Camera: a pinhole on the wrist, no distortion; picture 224 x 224 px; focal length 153.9 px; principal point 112.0 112.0 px. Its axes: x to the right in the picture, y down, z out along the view. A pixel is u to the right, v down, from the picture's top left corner.
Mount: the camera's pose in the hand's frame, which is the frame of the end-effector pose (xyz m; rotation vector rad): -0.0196 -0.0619 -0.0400 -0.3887 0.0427 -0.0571
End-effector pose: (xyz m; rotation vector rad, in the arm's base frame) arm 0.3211 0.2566 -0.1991 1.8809 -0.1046 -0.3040
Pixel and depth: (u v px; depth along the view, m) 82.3 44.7 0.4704
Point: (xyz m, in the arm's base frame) 0.1001 -0.1369 -0.3901
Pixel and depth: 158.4 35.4 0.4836
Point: 0.3181 -0.1920 -0.4725
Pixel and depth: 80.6 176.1 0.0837
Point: 0.2855 0.2398 -0.1988
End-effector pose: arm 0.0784 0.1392 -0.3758 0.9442 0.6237 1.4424
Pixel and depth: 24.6 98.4 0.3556
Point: 0.2904 -0.1162 -0.2064
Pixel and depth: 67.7 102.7 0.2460
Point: 0.2247 0.0289 -0.2703
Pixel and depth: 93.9 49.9 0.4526
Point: 0.4816 0.0171 -0.1995
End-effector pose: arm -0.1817 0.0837 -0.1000 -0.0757 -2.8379 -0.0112
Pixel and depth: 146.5 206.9 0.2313
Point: -0.2573 0.2418 -0.1975
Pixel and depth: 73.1 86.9 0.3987
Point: -0.1885 0.1190 -0.4707
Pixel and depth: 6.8 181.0 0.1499
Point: -0.0955 0.1425 -0.2058
